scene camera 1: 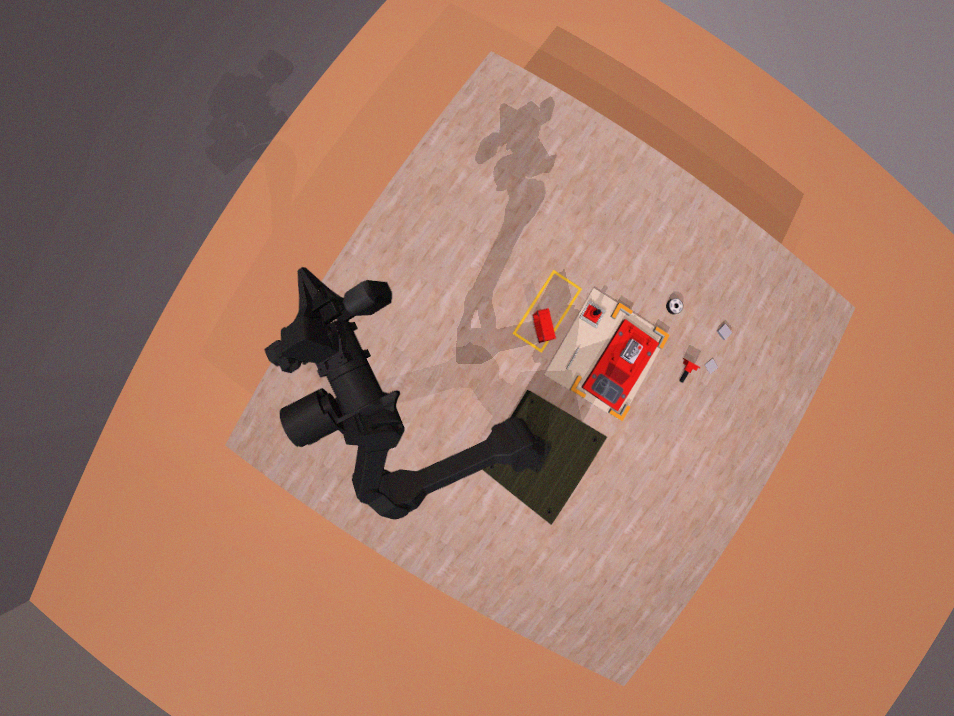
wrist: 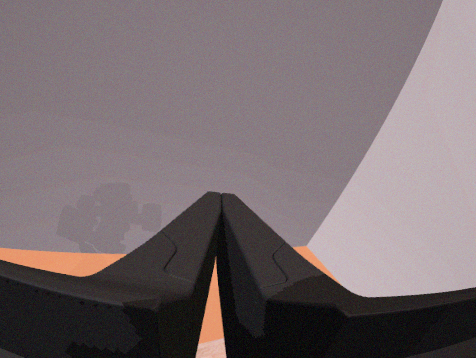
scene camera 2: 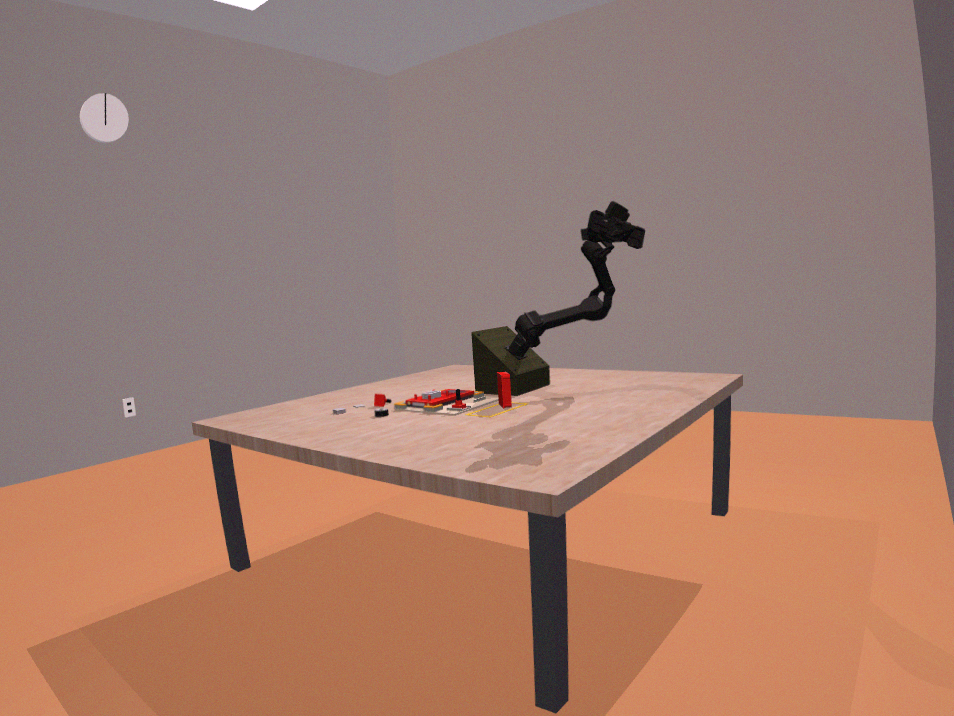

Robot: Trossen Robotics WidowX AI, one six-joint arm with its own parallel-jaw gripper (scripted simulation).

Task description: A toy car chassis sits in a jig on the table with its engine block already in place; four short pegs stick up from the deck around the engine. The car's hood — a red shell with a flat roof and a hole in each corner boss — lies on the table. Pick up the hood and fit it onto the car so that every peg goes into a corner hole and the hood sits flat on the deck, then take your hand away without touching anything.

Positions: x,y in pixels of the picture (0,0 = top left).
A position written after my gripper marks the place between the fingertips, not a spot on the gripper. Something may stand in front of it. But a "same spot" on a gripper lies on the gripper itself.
my gripper: scene camera 1; wrist; scene camera 2 634,227
same spot on my gripper: (wrist: pixel 268 292) = (scene camera 1: pixel 312 299)
